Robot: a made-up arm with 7 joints.
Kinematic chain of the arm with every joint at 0, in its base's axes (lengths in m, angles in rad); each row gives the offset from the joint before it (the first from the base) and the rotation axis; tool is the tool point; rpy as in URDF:
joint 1: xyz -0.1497 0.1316 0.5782 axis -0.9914 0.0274 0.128
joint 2: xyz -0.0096 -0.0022 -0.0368 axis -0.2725 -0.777 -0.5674
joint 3: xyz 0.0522 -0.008 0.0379 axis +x
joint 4: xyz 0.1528 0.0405 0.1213 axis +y
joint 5: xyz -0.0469 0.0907 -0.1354 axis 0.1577 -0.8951 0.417
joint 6: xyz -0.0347 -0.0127 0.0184 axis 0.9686 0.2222 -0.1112
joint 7: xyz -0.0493 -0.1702 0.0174 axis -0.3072 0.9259 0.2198
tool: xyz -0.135 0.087 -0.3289 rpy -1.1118 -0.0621 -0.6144
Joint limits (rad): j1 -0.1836..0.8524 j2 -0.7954..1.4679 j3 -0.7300..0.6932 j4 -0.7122..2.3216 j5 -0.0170..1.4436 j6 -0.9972..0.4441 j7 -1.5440..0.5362
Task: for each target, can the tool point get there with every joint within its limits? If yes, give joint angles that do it. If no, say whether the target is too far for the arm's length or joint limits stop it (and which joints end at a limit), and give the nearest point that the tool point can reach.
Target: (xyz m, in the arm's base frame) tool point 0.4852 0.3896 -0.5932
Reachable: no: too far | nearest point 0.1895 0.2613 -0.0156 | short by 0.661 m
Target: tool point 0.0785 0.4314 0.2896
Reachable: yes | joints 0.1823 -0.4358 -0.0015 -0.2199 0.7253 0.3180 -0.8185
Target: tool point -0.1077 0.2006 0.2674
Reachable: yes | joints 0.1634 0.1297 -0.2537 0.4461 0.3823 0.3109 -0.5689
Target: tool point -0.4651 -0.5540 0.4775
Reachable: no: joint limits stop it (at a limit: joint 1, joint 2, joint 3, joint 7) | nearest point -0.2893 -0.3151 0.5730 | short by 0.312 m
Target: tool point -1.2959 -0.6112 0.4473
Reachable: no: too far | nearest point -0.6969 -0.0958 0.6730 | short by 0.822 m
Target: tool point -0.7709 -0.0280 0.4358
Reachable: no: joint limits stop it (at a limit: joint 1, joint 2, joint 3, joint 7) | nearest point -0.6974 0.0336 0.4676 | short by 0.101 m
